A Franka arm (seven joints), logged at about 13 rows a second.
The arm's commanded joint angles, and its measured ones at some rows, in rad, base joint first. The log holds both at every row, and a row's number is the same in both.
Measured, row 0:
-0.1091 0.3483 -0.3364 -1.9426 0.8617 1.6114 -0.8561
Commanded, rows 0 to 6:
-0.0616 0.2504 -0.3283 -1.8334 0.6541 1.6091 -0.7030
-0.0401 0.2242 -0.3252 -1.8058 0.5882 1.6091 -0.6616
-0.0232 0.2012 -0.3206 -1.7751 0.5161 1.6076 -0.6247
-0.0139 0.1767 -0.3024 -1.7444 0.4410 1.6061 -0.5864
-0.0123 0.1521 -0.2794 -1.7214 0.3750 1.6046 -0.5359
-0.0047 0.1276 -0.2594 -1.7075 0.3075 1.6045 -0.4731
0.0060 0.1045 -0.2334 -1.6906 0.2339 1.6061 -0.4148
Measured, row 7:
-0.0103 0.1448 -0.2671 -1.7195 0.3474 1.6102 -0.5221
